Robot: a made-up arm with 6 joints. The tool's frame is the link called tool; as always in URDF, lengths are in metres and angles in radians.
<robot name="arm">
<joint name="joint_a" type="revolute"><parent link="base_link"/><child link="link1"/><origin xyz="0 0 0.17"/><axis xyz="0 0 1"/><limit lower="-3.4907" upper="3.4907" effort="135" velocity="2.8"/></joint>
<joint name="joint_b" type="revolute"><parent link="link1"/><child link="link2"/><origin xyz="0 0 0" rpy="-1.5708 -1.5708 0"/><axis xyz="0 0 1"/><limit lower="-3.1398" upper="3.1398" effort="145" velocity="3.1"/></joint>
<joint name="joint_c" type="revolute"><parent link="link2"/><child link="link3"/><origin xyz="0.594 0 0" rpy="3.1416 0 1.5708"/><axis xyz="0 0 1"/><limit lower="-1.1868" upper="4.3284" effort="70" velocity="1.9"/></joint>
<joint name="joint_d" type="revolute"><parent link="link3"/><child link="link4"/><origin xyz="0 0 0" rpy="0 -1.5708 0"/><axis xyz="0 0 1"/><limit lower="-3.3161" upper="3.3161" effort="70" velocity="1.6"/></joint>
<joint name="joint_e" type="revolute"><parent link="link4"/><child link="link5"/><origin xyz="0 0 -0.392" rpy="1.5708 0 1.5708"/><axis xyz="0 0 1"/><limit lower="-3.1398" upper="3.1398" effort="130" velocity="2.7"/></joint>
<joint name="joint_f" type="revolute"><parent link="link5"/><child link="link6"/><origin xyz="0 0 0.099" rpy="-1.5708 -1.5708 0"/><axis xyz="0 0 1"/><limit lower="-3.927" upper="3.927" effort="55" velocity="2.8"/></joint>
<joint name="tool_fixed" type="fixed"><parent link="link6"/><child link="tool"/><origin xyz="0 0 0" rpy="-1.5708 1.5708 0"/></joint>
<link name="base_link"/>
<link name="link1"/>
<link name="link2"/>
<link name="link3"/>
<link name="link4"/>
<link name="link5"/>
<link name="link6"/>
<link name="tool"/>
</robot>
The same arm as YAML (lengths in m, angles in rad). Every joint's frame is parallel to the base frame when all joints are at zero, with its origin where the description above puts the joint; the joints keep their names.
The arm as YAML. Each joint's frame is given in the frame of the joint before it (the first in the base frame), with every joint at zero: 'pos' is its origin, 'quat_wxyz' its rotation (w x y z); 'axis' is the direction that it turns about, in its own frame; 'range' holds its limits. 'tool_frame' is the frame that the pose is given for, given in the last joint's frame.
length_unit: m
angle_unit: rad
joints:
  - joint: joint_a
    pos: [0.0, 0.0, 0.17]
    quat_wxyz: [1.0, 0.0, 0.0, 0.0]
    axis: [0.0, 0.0, 1.0]
    range: [-3.4907, 3.4907]
  - joint: joint_b
    pos: [0.0, 0.0, 0.0]
    quat_wxyz: [1.0, 0.0, 0.0, 0.0]
    axis: [0.0, 1.0, 0.0]
    range: [-3.1398, 3.1398]
  - joint: joint_c
    pos: [0.0, 0.0, 0.594]
    quat_wxyz: [1.0, 0.0, 0.0, 0.0]
    axis: [0.0, -1.0, 0.0]
    range: [-1.1868, 4.3284]
  - joint: joint_d
    pos: [0.0, 0.0, 0.0]
    quat_wxyz: [1.0, 0.0, 0.0, 0.0]
    axis: [-1.0, 0.0, 0.0]
    range: [-3.3161, 3.3161]
  - joint: joint_e
    pos: [0.392, 0.0, 0.0]
    quat_wxyz: [1.0, 0.0, 0.0, 0.0]
    axis: [0.0, -1.0, 0.0]
    range: [-3.1398, 3.1398]
  - joint: joint_f
    pos: [0.0, -0.099, 0.0]
    quat_wxyz: [1.0, 0.0, 0.0, 0.0]
    axis: [-1.0, 0.0, 0.0]
    range: [-3.927, 3.927]
tool_frame:
  pos: [0.0, 0.0, 0.0]
  quat_wxyz: [1.0, 0.000002, 0.000002, 0.0]

